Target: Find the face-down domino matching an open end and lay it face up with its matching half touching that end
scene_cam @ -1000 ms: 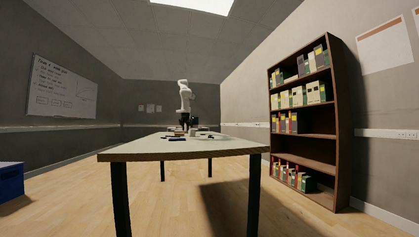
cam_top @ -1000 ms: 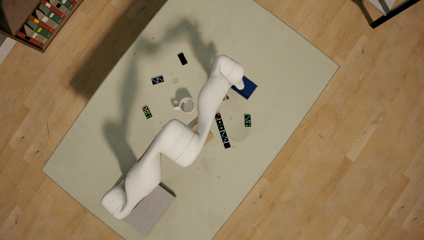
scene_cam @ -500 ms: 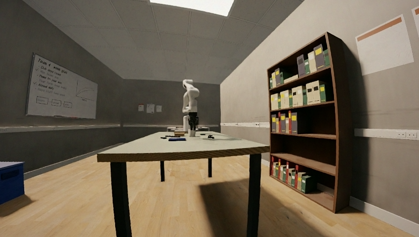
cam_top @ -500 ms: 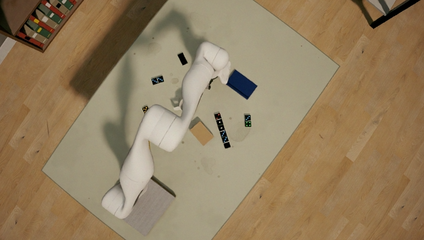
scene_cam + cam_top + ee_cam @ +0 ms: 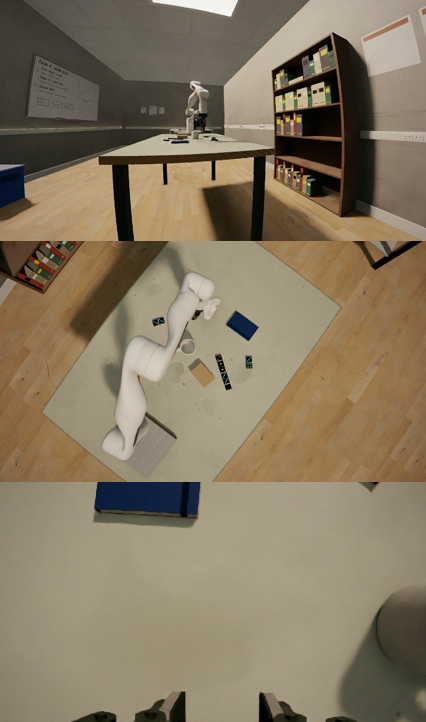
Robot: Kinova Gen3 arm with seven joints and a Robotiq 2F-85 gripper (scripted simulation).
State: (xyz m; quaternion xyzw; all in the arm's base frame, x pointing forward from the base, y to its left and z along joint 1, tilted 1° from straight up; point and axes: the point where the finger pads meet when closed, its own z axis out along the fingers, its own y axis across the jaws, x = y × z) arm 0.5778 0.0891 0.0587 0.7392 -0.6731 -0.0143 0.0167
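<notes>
Now: hand 100 mm to the right of the domino and 90 mm above it. From my hand the other things lie so: white mug: 160 mm behind, 50 mm to the right, 60 mm below; then tan block: 220 mm behind, 180 mm to the right, 80 mm below.
</notes>
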